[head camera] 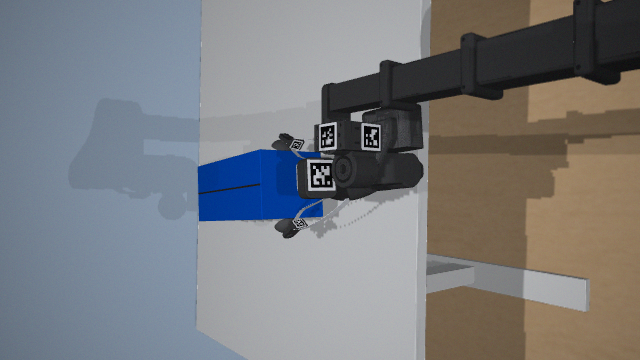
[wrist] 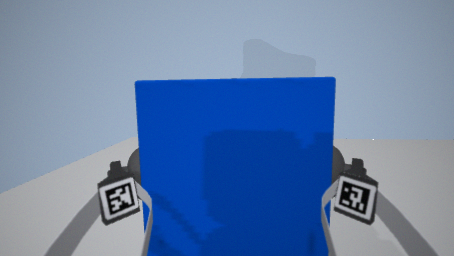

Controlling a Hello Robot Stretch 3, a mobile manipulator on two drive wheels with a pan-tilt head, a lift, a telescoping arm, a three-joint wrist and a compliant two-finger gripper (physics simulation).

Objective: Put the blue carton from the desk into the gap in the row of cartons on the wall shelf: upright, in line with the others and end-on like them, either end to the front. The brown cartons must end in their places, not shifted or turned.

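The blue carton [head camera: 230, 172] [wrist: 235, 110] is upright over the desk [head camera: 310, 300] [wrist: 420, 170], its narrow end toward the gripper and its length running toward the wall. A thin dark line runs along its top. My gripper [head camera: 286, 185] [wrist: 234, 163] is shut on the carton, with one fingertip against each side near this end. In the wrist view the end face fills the space between the fingers and hides their inner faces. The carton's lower edge is out of the wrist view, and I cannot tell whether its base touches the desk. The wall shelf and brown cartons do not show.
The blue-grey wall [head camera: 100, 280] [wrist: 75, 60] stands behind the desk and bears the robot's shadow. The extended arm [head camera: 430, 70] reaches over the desk's front edge. A pale desk leg [head camera: 550, 292] stands over the wooden floor [head camera: 590, 220].
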